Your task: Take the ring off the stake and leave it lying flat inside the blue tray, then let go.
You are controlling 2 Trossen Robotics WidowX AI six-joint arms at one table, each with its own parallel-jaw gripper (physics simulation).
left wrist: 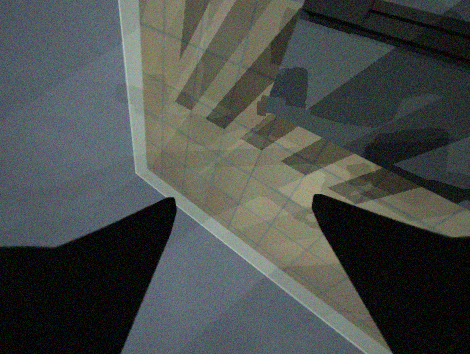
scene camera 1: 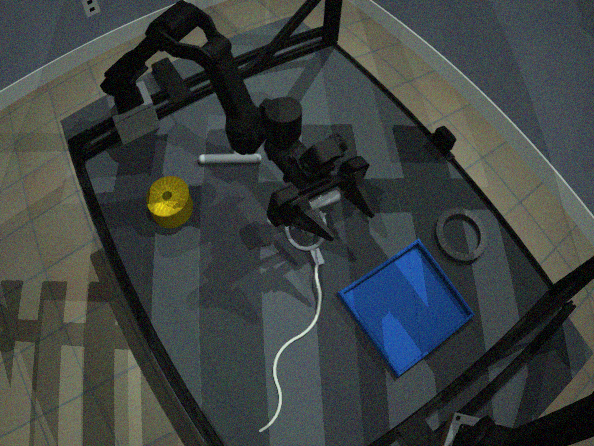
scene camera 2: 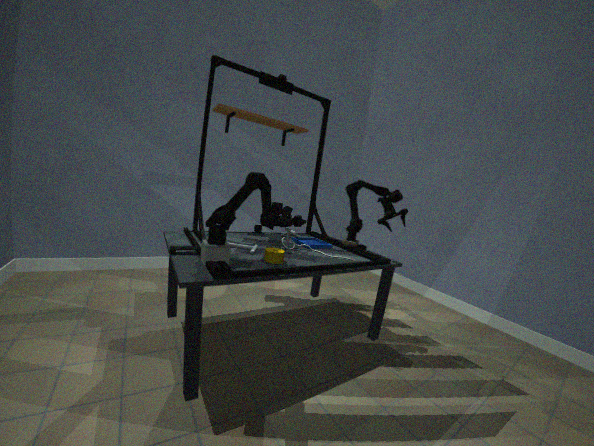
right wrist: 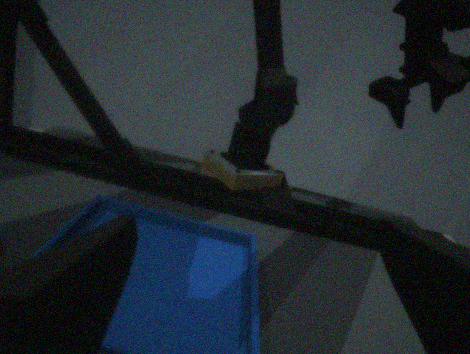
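Seen in the pictures: left gripper, fingertip midpoint: [left wrist: 244,202] [scene camera 2: 398,229] [right wrist: 417,119]; right gripper, fingertip midpoint: [scene camera 1: 354,227] [right wrist: 259,229]; left arm's base at its link origin: [scene camera 1: 470,444] [scene camera 2: 351,240] [right wrist: 244,162]; right arm's base at its link origin: [scene camera 1: 128,100] [scene camera 2: 216,242].
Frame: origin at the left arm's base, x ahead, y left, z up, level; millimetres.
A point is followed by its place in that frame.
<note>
A thin white ring [scene camera 1: 300,246] @(x 418, y -267, z -36 mm) [scene camera 2: 282,242] @(x 458, y -318, z -11 mm) with a long white cord stands tilted at mid-table, partly hidden by my right gripper. A pale post [scene camera 1: 327,198] @(x 394, y -321, z 66 mm), likely the stake, shows beside it; how the ring sits on it is hidden. The square blue tray [scene camera 1: 435,320] @(x 130, y -217, z -41 mm) [scene camera 2: 312,243] @(x 185, y -221, z -40 mm) [right wrist: 165,270] @(x 184, y -210, z -40 mm) is empty, lower right of the ring in scene camera 1. My right gripper [scene camera 1: 351,227] @(x 334, y -264, z 108 mm) [scene camera 2: 302,221] @(x 334, y -264, z 108 mm) [right wrist: 259,229] @(x 334, y -264, z 108 mm) is open and empty above the ring and post. My left gripper [scene camera 2: 397,228] @(x 116, y 287, z 147 mm) [left wrist: 244,202] @(x 116, y 287, z 147 mm) [right wrist: 417,119] @(x 116, y 287, z 147 mm) is open and empty, raised away from the table.
In scene camera 1, a thick grey ring [scene camera 1: 442,248] @(x 155, y -361, z -33 mm) lies flat on the table beyond the tray's upper right side. A yellow spool [scene camera 1: 172,215] @(x 658, y -220, z 0 mm) [scene camera 2: 274,256] @(x 729, y -233, z -13 mm) stands at the left. A white rod [scene camera 1: 230,158] @(x 620, y -394, z -28 mm) lies near the right arm. Dark rails edge the table.
</note>
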